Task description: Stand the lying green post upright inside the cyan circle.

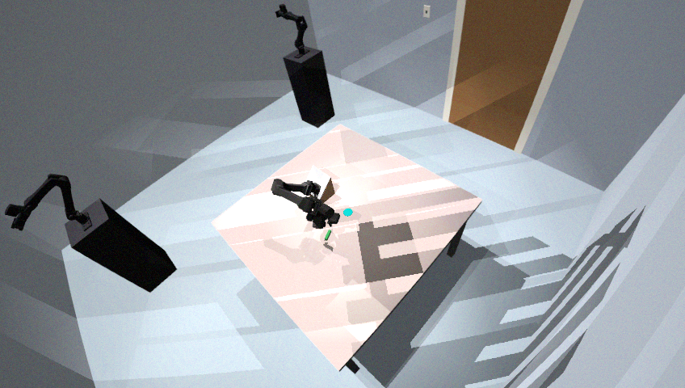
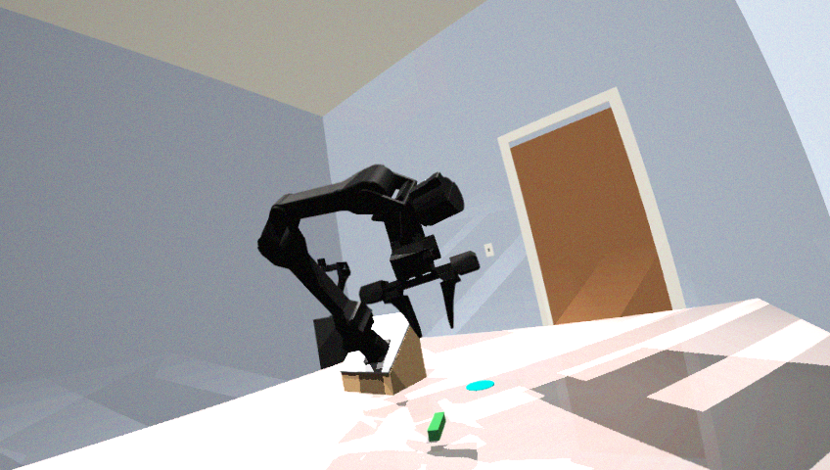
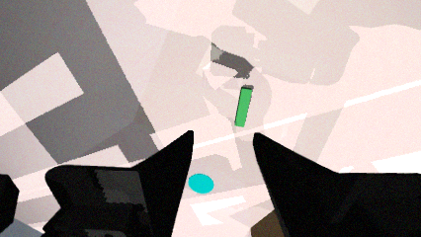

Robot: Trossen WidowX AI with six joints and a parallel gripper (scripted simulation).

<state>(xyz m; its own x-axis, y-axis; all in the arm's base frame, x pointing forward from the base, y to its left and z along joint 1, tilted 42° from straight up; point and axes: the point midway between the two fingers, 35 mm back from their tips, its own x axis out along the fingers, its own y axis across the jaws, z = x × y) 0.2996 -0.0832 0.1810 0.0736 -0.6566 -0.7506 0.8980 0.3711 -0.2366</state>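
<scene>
Right now my gripper tip is 30 mm past the green post and 140 mm above it. From my gripper tip the other things lie so: cyan circle (50 mm behind, 210 mm to the left, 150 mm below).
</scene>
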